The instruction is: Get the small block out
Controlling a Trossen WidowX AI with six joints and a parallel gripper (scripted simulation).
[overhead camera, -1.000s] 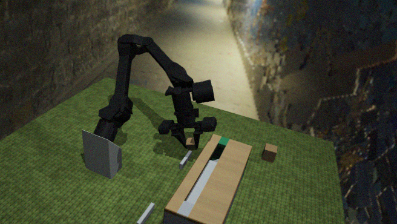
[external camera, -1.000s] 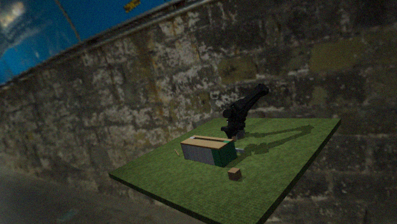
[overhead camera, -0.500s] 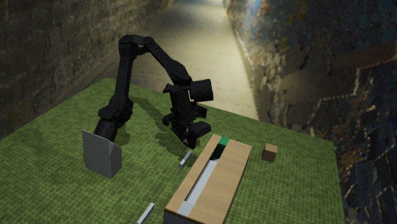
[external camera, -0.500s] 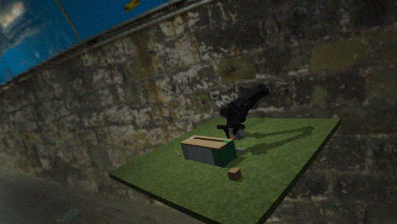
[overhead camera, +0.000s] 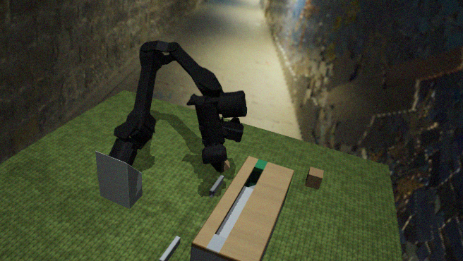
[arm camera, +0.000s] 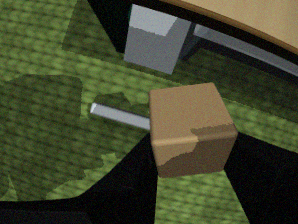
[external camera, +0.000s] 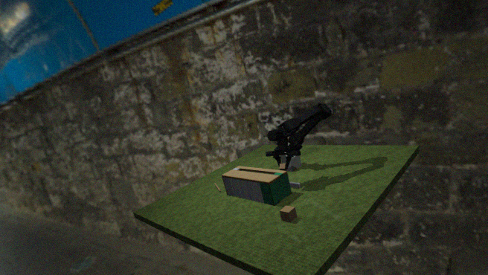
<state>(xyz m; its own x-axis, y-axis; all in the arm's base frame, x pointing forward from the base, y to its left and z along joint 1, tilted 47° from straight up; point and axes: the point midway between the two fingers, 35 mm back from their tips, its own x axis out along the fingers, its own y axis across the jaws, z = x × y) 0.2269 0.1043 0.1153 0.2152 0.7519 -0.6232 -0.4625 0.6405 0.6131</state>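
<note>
My gripper tip is 1 cm below the tan block. Round my gripper tip: wood-topped box: 11 cm to the right, 10 cm ahead, 5 cm below.
</note>
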